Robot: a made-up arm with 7 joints. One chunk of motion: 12 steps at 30 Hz.
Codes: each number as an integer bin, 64 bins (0 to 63) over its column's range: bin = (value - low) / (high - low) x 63, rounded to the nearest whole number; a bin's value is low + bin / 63 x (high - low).
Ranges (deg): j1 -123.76..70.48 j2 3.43..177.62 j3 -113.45..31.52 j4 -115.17..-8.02 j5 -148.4..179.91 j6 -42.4..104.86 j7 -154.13..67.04
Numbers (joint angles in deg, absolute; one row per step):
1: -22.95 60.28 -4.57 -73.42 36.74 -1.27 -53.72
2: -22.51 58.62 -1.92 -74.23 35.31 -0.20 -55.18
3: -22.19 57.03 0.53 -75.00 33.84 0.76 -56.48
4: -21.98 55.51 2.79 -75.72 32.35 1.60 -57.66
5: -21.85 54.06 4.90 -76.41 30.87 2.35 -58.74
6: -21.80 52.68 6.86 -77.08 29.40 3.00 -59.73
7: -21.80 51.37 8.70 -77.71 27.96 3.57 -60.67
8: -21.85 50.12 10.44 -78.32 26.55 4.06 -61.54
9: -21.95 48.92 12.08 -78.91 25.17 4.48 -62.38
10: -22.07 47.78 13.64 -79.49 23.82 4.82 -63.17
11: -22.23 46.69 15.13 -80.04 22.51 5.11 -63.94
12: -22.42 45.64 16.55 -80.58 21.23 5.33 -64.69
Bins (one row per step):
1: 33 21 47 25 36 18 29
2: 33 20 48 24 35 18 28
3: 33 19 50 24 35 18 28
4: 33 19 51 23 35 19 27
5: 33 18 51 23 34 19 27
6: 33 18 52 22 34 19 27
7: 33 17 53 22 34 20 27
8: 33 17 54 22 34 20 26
9: 33 16 55 21 33 20 26
10: 33 16 55 21 33 20 26
11: 33 16 56 21 33 20 26
12: 33 15 56 20 33 20 25

